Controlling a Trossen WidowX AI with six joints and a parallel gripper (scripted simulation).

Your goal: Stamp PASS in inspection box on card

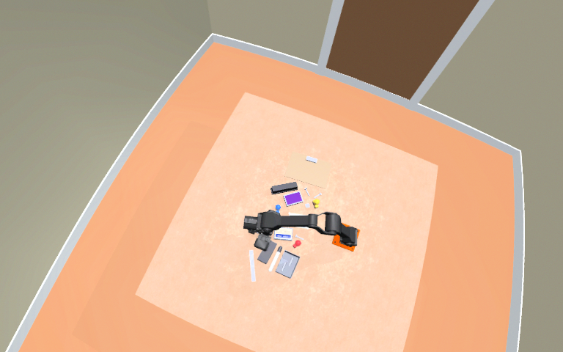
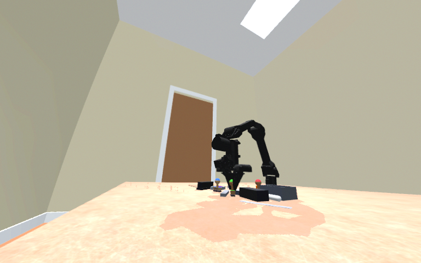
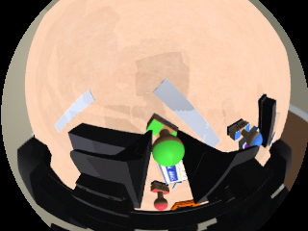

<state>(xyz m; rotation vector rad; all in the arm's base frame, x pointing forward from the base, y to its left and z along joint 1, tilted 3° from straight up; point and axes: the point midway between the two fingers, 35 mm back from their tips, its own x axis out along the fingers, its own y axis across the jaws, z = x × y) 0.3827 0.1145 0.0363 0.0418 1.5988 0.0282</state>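
Now: the green-knobbed stamp right at my gripper tip. Round my gripper tip: grey bar (1 cm ahead, 4 cm to the right, 2 cm below); dark block (3 cm behind, 8 cm to the left); blue-white box (7 cm behind, 3 cm to the right, 1 cm below).
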